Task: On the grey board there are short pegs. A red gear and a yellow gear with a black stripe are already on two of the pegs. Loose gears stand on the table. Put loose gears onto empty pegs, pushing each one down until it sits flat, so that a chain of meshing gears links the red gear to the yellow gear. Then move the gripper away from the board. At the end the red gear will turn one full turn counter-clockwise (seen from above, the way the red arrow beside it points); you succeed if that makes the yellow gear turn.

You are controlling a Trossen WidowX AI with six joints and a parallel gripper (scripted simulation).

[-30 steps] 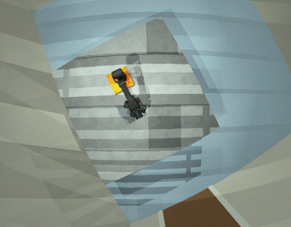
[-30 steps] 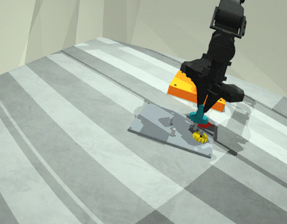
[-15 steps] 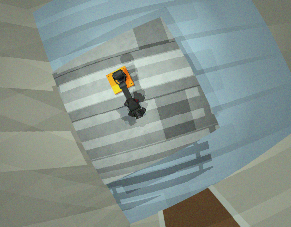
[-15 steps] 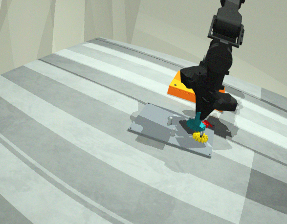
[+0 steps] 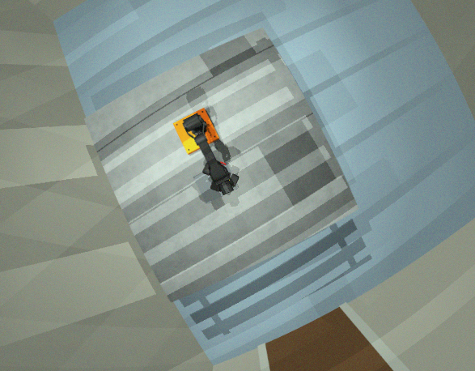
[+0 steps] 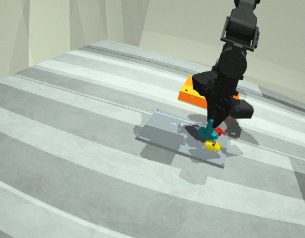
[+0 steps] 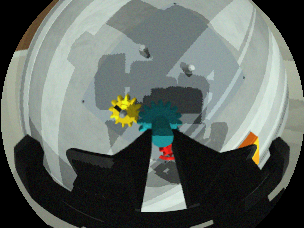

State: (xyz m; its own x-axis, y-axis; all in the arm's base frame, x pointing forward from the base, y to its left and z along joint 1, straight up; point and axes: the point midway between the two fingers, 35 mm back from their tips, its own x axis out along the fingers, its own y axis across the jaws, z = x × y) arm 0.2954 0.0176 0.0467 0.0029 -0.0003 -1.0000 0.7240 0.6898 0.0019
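Right now my gripper tip is 4 cm past the red gear, 1 cm to the right of it and 3 cm above it. The rest, counted from my gripper tip: teal gear 1 cm below; then red arrow 6 cm behind, 3 cm to the left, 3 cm below; then yellow gear 4 cm ahead, 2 cm to the left, 3 cm below.
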